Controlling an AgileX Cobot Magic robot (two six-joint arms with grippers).
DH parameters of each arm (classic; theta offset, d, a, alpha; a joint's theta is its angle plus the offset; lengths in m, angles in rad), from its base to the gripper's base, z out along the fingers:
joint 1: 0 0.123 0 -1.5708
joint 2: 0.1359 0 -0.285 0
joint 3: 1.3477 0 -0.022 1.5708
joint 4: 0 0.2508 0 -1.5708
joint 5: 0 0 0.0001 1.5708
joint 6: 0 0.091 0 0
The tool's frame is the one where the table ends.
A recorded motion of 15 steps. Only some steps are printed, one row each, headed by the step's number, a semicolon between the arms.
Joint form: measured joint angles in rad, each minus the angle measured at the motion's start. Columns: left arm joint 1, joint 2, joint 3, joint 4, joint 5, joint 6; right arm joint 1, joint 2, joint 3, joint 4, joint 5, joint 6.
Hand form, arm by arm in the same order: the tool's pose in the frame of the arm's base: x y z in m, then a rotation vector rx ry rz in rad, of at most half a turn. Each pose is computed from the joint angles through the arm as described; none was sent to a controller.
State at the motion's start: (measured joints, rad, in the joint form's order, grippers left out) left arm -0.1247 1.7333 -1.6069 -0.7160 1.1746 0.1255; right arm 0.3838 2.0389 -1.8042 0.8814 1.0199 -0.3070
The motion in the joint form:
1: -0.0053 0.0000 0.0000 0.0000 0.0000 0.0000; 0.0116 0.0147 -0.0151 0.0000 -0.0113 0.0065
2: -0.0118 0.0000 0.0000 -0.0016 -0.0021 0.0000; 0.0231 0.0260 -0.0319 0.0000 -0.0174 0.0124
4: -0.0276 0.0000 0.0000 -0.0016 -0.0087 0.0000; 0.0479 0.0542 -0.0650 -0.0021 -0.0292 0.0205
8: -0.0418 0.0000 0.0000 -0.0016 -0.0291 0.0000; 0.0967 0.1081 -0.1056 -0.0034 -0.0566 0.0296
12: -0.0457 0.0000 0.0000 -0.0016 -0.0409 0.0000; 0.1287 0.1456 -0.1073 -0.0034 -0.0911 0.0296
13: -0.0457 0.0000 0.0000 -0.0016 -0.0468 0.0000; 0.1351 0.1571 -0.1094 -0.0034 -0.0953 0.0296
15: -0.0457 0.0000 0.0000 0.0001 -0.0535 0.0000; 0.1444 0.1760 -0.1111 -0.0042 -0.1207 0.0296
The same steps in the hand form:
1: 0.3575 -0.1023 0.3429 0.1207 2.6314 -0.9756; 0.3991 0.2310 0.2846 -0.4625 2.5114 1.1622
2: 0.3570 -0.1047 0.3430 0.1276 2.6302 -0.9791; 0.3998 0.2368 0.2844 -0.4677 2.5051 1.1660
4: 0.3559 -0.1103 0.3432 0.1449 2.6275 -0.9820; 0.4010 0.2493 0.2812 -0.4844 2.4979 1.1708
8: 0.3561 -0.1151 0.3437 0.1524 2.6128 -0.9798; 0.4005 0.2736 0.2680 -0.5135 2.5004 1.1792
12: 0.3566 -0.1164 0.3440 0.1510 2.6036 -0.9772; 0.3992 0.2890 0.2511 -0.5192 2.5164 1.1742
13: 0.3572 -0.1163 0.3441 0.1478 2.5986 -0.9752; 0.3991 0.2924 0.2461 -0.5218 2.5239 1.1738
15: 0.3578 -0.1162 0.3442 0.1447 2.5936 -0.9708; 0.4007 0.2973 0.2378 -0.5109 2.5256 1.1640

